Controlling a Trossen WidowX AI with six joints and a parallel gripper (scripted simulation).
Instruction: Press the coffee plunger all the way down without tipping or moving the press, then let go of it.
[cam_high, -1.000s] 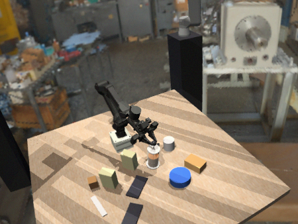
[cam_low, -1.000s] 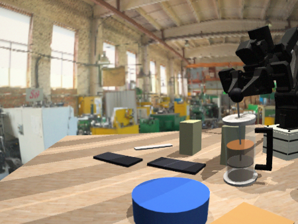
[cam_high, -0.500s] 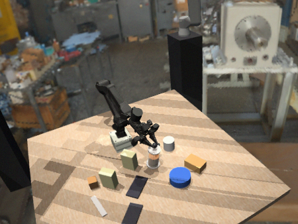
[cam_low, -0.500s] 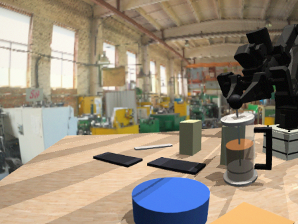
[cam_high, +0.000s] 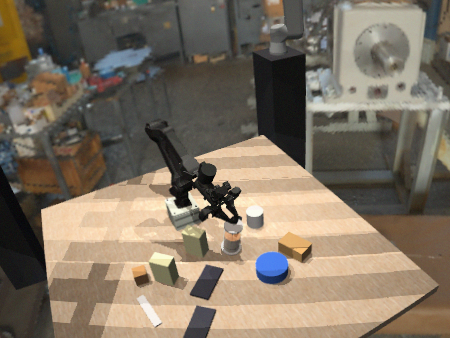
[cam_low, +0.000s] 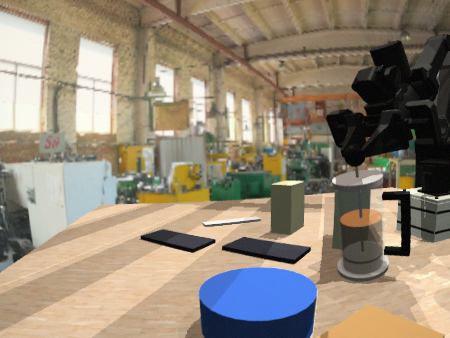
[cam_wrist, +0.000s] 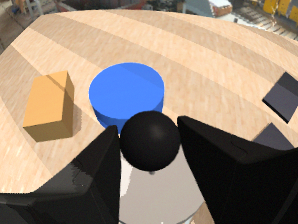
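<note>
The coffee press lies 8 cm below my gripper tip and 3 cm behind it. From my gripper tip the other things lie so: orange box (19 cm to the left, 15 cm below, 10 cm ahead); grey cylinder (14 cm to the left, 14 cm below, 12 cm behind); blue disc (15 cm below, 15 cm ahead, 7 cm to the left).
</note>
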